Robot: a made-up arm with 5 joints.
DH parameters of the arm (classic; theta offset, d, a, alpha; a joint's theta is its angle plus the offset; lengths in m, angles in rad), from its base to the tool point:
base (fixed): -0.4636 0 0.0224 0
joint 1: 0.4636 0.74 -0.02 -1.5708
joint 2: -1.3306 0 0.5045 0
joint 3: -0.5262 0 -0.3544 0
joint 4: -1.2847 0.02 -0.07 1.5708
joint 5: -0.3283 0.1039 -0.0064 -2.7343
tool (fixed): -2.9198 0.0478 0 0
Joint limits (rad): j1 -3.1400..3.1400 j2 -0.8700..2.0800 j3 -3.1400..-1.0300 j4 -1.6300..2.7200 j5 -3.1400..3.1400
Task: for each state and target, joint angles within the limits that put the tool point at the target. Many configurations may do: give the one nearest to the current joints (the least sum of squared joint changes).
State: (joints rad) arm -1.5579 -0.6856 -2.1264 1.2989 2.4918
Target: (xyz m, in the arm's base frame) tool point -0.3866 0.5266 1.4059
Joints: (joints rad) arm -0.9173 -0.8700 -3.0649 1.2791 2.5556
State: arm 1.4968 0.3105 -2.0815 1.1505 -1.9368
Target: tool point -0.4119 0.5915 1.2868
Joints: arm 2.1820 0.6619 -2.5578 0.6627 -2.1764
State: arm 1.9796 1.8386 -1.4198 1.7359 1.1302
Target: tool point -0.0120 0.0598 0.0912
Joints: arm 1.6436 2.0698 -1.2715 1.7485 1.2221
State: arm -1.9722 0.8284 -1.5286 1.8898 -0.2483
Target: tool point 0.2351 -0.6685 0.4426
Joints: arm -1.3122 1.2534 -1.7333 1.7403 -0.2146
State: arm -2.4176 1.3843 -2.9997 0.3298 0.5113
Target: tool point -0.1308 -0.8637 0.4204
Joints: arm -1.7892 1.8311 -2.8756 0.3284 0.4881
